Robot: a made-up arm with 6 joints.
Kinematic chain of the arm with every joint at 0, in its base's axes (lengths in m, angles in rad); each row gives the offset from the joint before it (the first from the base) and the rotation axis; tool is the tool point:
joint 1: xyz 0 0 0.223 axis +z
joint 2: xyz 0 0 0 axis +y
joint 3: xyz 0 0 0.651 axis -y
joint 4: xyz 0 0 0 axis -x
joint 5: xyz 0.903 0 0 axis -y
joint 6: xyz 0 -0.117 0 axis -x
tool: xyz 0 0 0
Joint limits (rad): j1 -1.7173..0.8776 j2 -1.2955..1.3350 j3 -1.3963..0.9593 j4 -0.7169..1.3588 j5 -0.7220..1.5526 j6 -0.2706..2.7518
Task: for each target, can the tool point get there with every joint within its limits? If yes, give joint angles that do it. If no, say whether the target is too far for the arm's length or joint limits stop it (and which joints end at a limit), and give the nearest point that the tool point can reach.
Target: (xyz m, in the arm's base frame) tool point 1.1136 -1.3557 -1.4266
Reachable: no: too far | nearest point 0.7072 -0.8609 -0.3977 | short by 1.212 m
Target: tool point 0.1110 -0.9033 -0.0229
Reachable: yes | joints -1.3458 0.6722 -0.3919 0.6472 0.2933 1.8299
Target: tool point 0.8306 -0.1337 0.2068
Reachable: yes | joints -0.0206 0.3023 -0.4925 0.0827 0.1040 0.7230
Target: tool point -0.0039 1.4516 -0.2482
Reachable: no: joint limits stop it (at a limit: joint 1, joint 4) | nearest point 0.7308 0.8412 -0.2482 | short by 0.955 m
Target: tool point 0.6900 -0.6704 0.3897
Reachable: yes | joints -0.6682 0.2757 -0.3265 0.5666 1.2615 0.1372
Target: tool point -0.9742 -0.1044 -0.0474
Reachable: no: joint limits stop it (at a limit: joint 2, joint 3) | nearest point -0.2387 -0.0256 0.0637 | short by 0.748 m
